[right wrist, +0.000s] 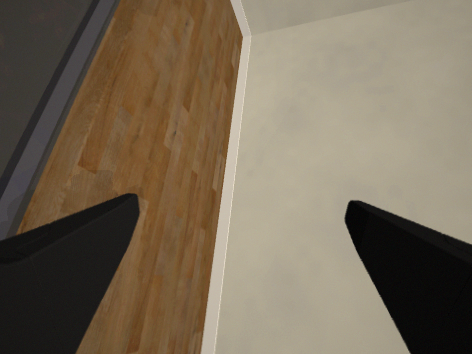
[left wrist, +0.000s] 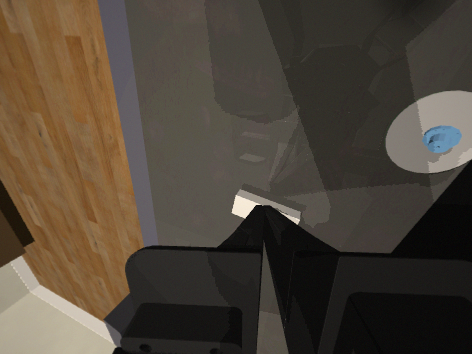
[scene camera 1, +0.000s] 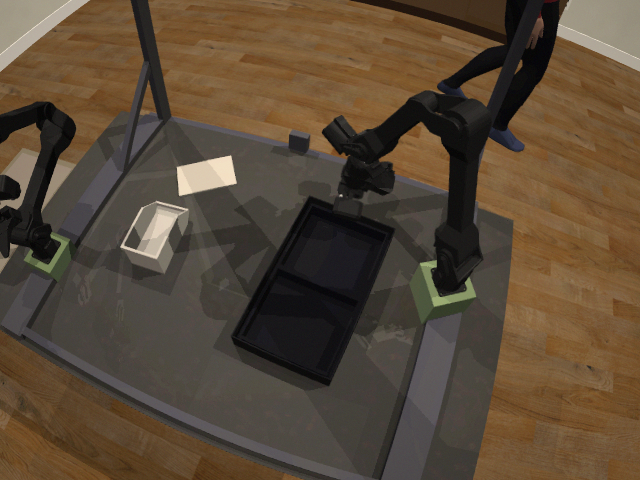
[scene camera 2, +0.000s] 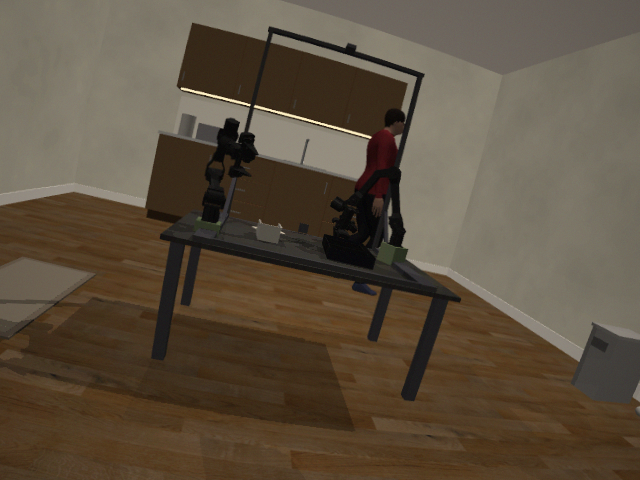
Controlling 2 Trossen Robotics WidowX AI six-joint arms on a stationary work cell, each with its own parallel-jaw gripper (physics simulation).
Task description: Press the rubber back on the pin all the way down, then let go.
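Pixels of known places: left gripper, between the fingertips: (left wrist: 262, 212) (scene camera 1: 347, 192); right gripper, between the fingertips: (right wrist: 244, 207) (scene camera 2: 254, 165); left arm's base, origin of its link: (scene camera 1: 448, 280) (scene camera 2: 394, 245); right arm's base, origin of its link: (scene camera 1: 46, 249) (scene camera 2: 209, 220).
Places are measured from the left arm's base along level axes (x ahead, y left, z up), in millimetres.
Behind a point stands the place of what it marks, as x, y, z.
In the left wrist view, a blue piece (left wrist: 442, 139) @(114, -228, -82), which looks like the rubber back, sits at the middle of a pale round disc (left wrist: 407, 142) @(115, -235, -92), which looks like the pin's plate, at the right edge. How far down the blue piece sits cannot be told. My left gripper (left wrist: 262, 212) @(131, -309, -79) is shut and empty, to the left of and below the disc in that view. Its tips overlap a small white block (left wrist: 244, 205) @(128, -322, -85), partly hiding it. In scene camera 1 the pin does not show clearly near the left gripper's dark wrist. My right gripper (right wrist: 244, 207) @(844, -67, 223) (scene camera 2: 245, 170) @(844, -67, 223) is open and empty, raised over the other end.
A black two-part tray (scene camera 1: 317, 287) @(255, -67, -68) (scene camera 2: 348, 251) @(247, -61, -70) lies below and beside the left gripper. A white open box (scene camera 1: 164, 259) @(577, -181, -60) (scene camera 2: 268, 233) @(632, -185, -56) and a cream flat sheet (scene camera 1: 206, 175) @(470, -430, -88) lie farther left. A small dark block (scene camera 1: 299, 140) @(222, -472, -48) is at the back edge. A person (scene camera 2: 381, 155) stands behind the table.
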